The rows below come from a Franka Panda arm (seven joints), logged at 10 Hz.
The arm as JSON. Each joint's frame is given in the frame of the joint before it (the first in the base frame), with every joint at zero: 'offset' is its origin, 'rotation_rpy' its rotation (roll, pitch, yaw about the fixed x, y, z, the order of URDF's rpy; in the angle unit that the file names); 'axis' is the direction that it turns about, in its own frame. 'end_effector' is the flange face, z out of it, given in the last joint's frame.
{
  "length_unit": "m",
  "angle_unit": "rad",
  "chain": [
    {
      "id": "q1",
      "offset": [
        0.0,
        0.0,
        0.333
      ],
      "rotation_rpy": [
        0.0,
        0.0,
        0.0
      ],
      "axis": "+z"
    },
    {
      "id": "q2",
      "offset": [
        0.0,
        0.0,
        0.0
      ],
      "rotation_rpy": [
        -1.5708,
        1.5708,
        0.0
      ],
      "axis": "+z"
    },
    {
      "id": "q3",
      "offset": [
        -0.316,
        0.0,
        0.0
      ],
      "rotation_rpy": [
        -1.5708,
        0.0,
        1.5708
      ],
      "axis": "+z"
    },
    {
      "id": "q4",
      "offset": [
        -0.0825,
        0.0,
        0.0
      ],
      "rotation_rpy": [
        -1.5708,
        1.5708,
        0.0
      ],
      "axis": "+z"
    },
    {
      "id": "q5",
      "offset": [
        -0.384,
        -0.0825,
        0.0
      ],
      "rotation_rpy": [
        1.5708,
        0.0,
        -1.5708
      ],
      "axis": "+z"
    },
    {
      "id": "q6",
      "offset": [
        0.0,
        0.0,
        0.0
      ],
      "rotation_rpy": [
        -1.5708,
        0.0,
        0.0
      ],
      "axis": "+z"
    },
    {
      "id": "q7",
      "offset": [
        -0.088,
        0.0,
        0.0
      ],
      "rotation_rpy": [
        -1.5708,
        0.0,
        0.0
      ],
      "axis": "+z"
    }
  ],
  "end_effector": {
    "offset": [
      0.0,
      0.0,
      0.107
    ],
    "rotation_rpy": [
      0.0,
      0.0,
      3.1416
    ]
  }
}
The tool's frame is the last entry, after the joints.
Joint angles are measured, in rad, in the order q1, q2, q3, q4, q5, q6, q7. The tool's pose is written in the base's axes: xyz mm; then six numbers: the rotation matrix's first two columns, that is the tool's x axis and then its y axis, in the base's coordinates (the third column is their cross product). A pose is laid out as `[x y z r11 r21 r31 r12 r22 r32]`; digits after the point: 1 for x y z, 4 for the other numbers.
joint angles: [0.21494, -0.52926, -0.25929, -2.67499, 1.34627, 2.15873, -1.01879]
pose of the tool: [386.8 23.4 426.9 0.8586 -0.1668 0.4847 0.3582 -0.4813 -0.8001]
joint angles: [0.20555, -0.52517, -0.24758, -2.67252, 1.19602, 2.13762, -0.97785]
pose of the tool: [383.1 25.6 421.8 0.8818 -0.0422 0.4698 0.3776 -0.5337 -0.7567]
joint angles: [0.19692, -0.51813, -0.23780, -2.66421, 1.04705, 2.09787, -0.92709]
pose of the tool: [379.4 28.1 417.5 0.9002 0.0797 0.4280 0.3928 -0.5727 -0.7195]
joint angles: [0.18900, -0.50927, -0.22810, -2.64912, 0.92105, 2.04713, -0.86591]
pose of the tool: [376.5 30.6 415.4 0.9146 0.1752 0.3646 0.3926 -0.6013 -0.6959]
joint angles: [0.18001, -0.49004, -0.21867, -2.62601, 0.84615, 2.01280, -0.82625]
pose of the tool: [378.6 30.9 414.8 0.9212 0.2269 0.3162 0.3868 -0.6239 -0.6791]
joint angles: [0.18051, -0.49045, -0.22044, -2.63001, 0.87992, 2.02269, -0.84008]
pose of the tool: [379.4 30.8 414.8 0.9213 0.2035 0.3315 0.3838 -0.6138 -0.6899]
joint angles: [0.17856, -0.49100, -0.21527, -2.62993, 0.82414, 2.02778, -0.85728]
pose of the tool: [378.4 29.6 413.1 0.9054 0.2582 0.3372 0.4222 -0.6322 -0.6496]
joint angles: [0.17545, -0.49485, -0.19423, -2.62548, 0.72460, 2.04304, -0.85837]
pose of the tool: [377.9 30.9 413.8 0.8789 0.3443 0.3302 0.4765 -0.6659 -0.5740]
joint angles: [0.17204, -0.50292, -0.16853, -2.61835, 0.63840, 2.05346, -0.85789]
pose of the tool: [377.7 34.4 418.1 0.8472 0.4223 0.3223 0.5312 -0.6837 -0.5004]
